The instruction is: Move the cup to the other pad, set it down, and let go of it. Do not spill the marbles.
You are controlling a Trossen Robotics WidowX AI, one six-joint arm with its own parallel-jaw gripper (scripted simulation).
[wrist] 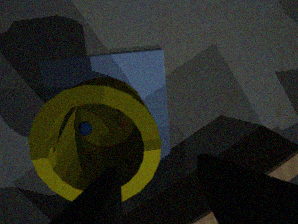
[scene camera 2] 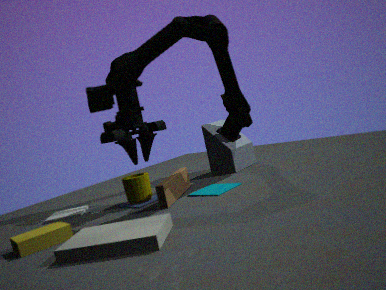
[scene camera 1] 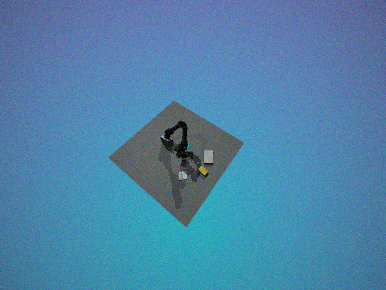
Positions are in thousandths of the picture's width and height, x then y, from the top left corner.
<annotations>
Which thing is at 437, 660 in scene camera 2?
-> A wooden block.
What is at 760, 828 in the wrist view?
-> My gripper.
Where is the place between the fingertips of my gripper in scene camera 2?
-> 367, 564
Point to a yellow block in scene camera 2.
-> At 152, 802
</annotations>
